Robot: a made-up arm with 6 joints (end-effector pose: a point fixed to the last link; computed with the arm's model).
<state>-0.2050 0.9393 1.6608 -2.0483 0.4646 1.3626</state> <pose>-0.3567 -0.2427 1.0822 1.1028 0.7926 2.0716</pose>
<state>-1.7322 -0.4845 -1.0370 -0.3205 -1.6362 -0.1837</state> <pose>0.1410 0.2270 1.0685 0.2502 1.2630 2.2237</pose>
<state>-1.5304 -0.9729 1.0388 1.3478 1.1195 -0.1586</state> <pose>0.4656 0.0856 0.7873 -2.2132 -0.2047 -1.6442</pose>
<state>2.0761 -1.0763 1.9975 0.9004 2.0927 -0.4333</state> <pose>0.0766 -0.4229 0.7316 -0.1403 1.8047 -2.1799</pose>
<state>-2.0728 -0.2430 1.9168 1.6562 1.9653 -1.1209</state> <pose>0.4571 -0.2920 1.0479 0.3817 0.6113 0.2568</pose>
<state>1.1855 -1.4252 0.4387 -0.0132 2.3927 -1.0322</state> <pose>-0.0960 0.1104 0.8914 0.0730 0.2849 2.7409</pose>
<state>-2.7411 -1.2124 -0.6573 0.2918 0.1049 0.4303</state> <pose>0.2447 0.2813 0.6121 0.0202 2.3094 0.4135</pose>
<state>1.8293 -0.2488 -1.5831 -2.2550 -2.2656 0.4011</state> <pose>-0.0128 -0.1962 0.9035 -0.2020 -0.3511 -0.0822</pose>
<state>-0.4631 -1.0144 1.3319 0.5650 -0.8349 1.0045</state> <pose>0.1567 -0.1083 1.0082 0.9772 0.7567 -0.1614</pose>
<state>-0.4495 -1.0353 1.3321 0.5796 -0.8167 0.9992</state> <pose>0.1548 -0.1067 1.0127 0.9421 0.7346 -0.1656</pose>
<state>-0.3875 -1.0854 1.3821 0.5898 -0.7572 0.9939</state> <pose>0.1429 -0.1115 1.0174 0.8620 0.6725 -0.2165</pose>
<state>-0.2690 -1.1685 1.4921 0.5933 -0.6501 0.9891</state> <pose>0.1193 -0.1236 1.0201 0.7365 0.5596 -0.3290</pose>
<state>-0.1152 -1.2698 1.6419 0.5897 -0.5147 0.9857</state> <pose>0.0896 -0.1408 1.0175 0.5977 0.4132 -0.4921</pose>
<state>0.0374 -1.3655 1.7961 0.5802 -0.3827 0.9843</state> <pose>0.0619 -0.1597 1.0091 0.4839 0.2729 -0.6727</pose>
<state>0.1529 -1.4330 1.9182 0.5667 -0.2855 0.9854</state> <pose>0.0423 -0.1761 0.9983 0.4181 0.1781 -0.8220</pose>
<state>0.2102 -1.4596 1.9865 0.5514 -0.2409 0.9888</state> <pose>0.0328 -0.1870 0.9897 0.4019 0.1444 -0.9015</pose>
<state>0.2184 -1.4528 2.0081 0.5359 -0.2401 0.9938</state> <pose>0.0311 -0.1924 0.9846 0.4196 0.1563 -0.9160</pose>
